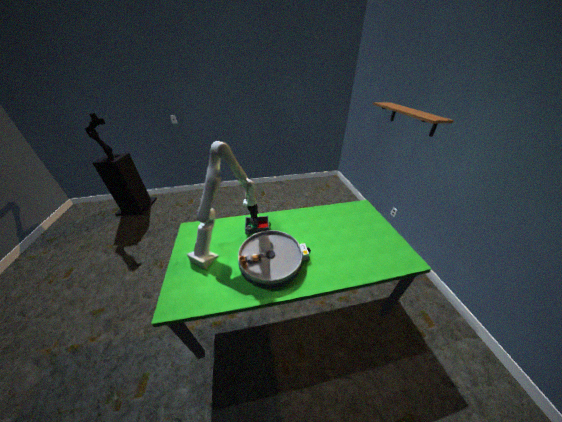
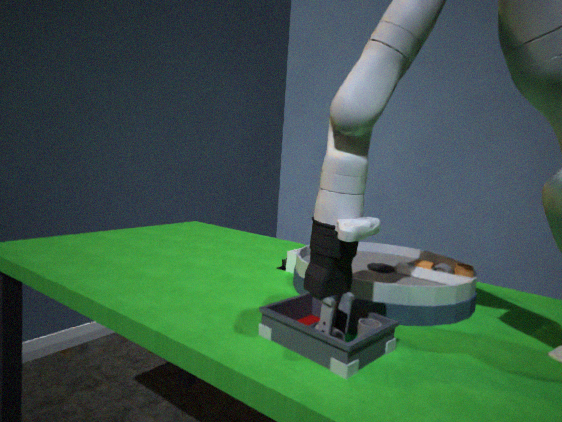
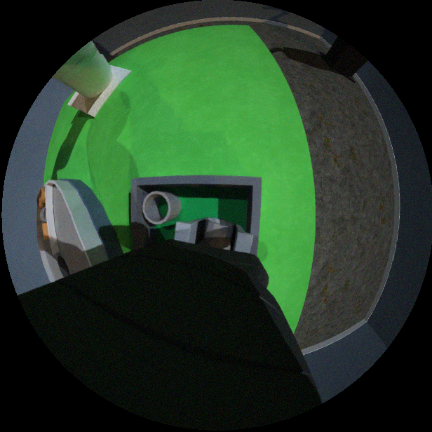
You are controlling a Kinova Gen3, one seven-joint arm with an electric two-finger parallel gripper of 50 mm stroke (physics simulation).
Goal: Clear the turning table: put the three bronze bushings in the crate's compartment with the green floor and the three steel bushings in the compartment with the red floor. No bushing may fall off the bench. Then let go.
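Pixels of known places: gripper, fingertip midpoint: (image 1: 252, 221) (image 2: 332, 333); arm's base, origin of the base link: (image 1: 201, 254).
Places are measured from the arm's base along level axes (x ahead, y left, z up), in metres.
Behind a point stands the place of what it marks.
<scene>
My gripper (image 1: 255, 223) {z -0.003, x 0.321, y 0.335 m} (image 2: 336, 331) {z -0.003, x 0.321, y 0.335 m} (image 3: 217, 231) is down in the green-floored compartment (image 3: 200, 206) of the grey crate (image 1: 257, 232) {z -0.028, x 0.363, y 0.231 m} (image 2: 300, 340) {z -0.016, x 0.352, y 0.376 m} (image 3: 200, 180), shut on a grey steel bushing (image 3: 220, 229). Another steel bushing (image 2: 369, 325) {z -0.006, x 0.309, y 0.249 m} (image 3: 161, 207) stands upright in the same compartment, in a corner on the turntable side. The red floor (image 1: 263, 225) {z -0.033, x 0.407, y 0.316 m} (image 2: 308, 320) {z -0.033, x 0.428, y 0.273 m} shows partly. On the turning table (image 1: 285, 265) {z 0.014, x 0.565, y -0.119 m} (image 2: 425, 295) {z 0.022, x 0.293, y 0.086 m} (image 3: 75, 215) are orange-brown bronze bushings (image 1: 254, 258) {z 0.046, x 0.370, y -0.083 m} (image 2: 425, 264) {z 0.047, x 0.369, y -0.056 m} (image 3: 45, 230) and a grey steel bushing (image 2: 443, 267) {z 0.050, x 0.328, y -0.060 m} between them. Their exact number cannot be told.
The turning table has a raised rim and a dark hub (image 1: 270, 254) {z 0.022, x 0.470, y -0.034 m} (image 2: 381, 268) {z 0.022, x 0.456, y -0.013 m}. A white box (image 1: 304, 251) {z 0.020, x 0.698, y -0.015 m} (image 2: 292, 260) {z -0.003, x 0.691, y 0.059 m} sits at its side. The crate stands close beside it, near the edge of the green bench (image 1: 350, 240) {z -0.039, x 1.070, y 0.128 m} (image 2: 175, 280) {z -0.039, x 0.795, y 0.355 m} (image 3: 200, 100). The arm's base (image 1: 203, 259) {z 0.020, x 0.033, y -0.062 m} is at the left.
</scene>
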